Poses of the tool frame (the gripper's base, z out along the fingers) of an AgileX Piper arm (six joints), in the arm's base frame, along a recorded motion.
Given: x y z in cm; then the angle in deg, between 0 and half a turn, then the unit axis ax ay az.
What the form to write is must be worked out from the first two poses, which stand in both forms.
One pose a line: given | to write
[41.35 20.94 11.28 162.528 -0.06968 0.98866 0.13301] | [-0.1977 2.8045 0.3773 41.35 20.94 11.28]
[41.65 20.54 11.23 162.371 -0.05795 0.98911 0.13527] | [-0.1642 2.8031 0.3833 41.65 20.54 11.23]
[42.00 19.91 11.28 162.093 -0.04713 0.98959 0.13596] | [-0.1333 2.7996 0.3846 42.00 19.91 11.28]
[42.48 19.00 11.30 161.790 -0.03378 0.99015 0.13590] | [-0.0954 2.7959 0.3837 42.48 19.00 11.30]
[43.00 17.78 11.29 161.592 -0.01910 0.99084 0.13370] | [-0.0539 2.7945 0.3771 43.00 17.78 11.29]
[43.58 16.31 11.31 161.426 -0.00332 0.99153 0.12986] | [-0.0094 2.7935 0.3659 43.58 16.31 11.31]
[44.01 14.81 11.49 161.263 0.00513 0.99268 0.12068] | [0.0144 2.7940 0.3397 44.01 14.81 11.49]
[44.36 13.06 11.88 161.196 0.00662 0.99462 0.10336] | [0.0186 2.7983 0.2908 44.36 13.06 11.88]
